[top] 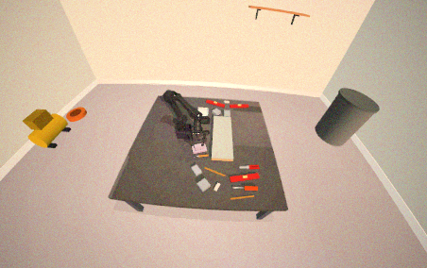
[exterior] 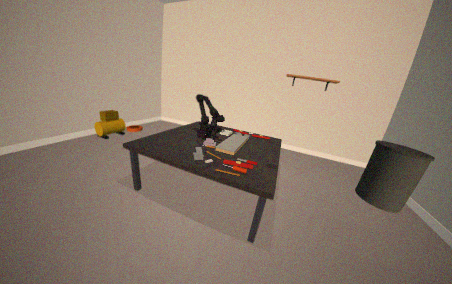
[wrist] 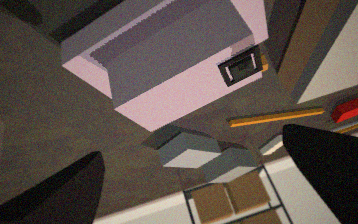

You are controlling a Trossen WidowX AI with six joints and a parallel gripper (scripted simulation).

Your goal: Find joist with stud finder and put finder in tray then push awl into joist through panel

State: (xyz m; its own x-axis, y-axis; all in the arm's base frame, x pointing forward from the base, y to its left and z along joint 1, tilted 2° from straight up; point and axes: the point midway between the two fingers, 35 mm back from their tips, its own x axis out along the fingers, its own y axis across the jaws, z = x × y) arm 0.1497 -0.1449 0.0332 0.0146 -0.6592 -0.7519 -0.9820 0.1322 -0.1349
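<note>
Right now the stud finder is 50 mm below my gripper tip and 20 mm ahead of it. Also, from my gripper tip: white tray (480 mm to the left, 80 mm below, 30 mm ahead); awl (80 mm to the right, 80 mm below, 10 mm ahead).
</note>
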